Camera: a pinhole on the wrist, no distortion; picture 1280 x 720 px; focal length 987.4 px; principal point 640.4 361.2 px. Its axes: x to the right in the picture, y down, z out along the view. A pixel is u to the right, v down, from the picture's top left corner.
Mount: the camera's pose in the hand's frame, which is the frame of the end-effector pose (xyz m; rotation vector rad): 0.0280 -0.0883 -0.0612 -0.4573 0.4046 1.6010
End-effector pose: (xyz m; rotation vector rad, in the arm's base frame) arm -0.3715 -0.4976 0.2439 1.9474 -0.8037 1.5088
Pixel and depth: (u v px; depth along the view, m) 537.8 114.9 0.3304
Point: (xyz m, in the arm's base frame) -0.2411 -0.7245 0.2863
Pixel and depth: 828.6 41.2 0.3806
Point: -0.3313 -0.8009 0.3269
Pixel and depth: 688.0 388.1 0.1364
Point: -0.3253 -0.5291 0.2480
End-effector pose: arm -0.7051 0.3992 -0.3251 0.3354 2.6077 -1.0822
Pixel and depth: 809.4 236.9 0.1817
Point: -0.7167 0.3703 -0.4138
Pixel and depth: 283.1 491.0 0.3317
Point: -0.6375 0.1771 -0.4923
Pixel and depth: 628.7 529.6 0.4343
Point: -0.5449 0.2553 -0.5921
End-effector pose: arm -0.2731 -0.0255 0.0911 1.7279 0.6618 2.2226
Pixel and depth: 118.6 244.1 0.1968
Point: -0.1367 0.0921 0.1263
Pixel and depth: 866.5 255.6 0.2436
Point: -0.1625 -0.0598 0.1894
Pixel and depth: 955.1 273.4 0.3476
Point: -0.0954 -0.1370 0.2478
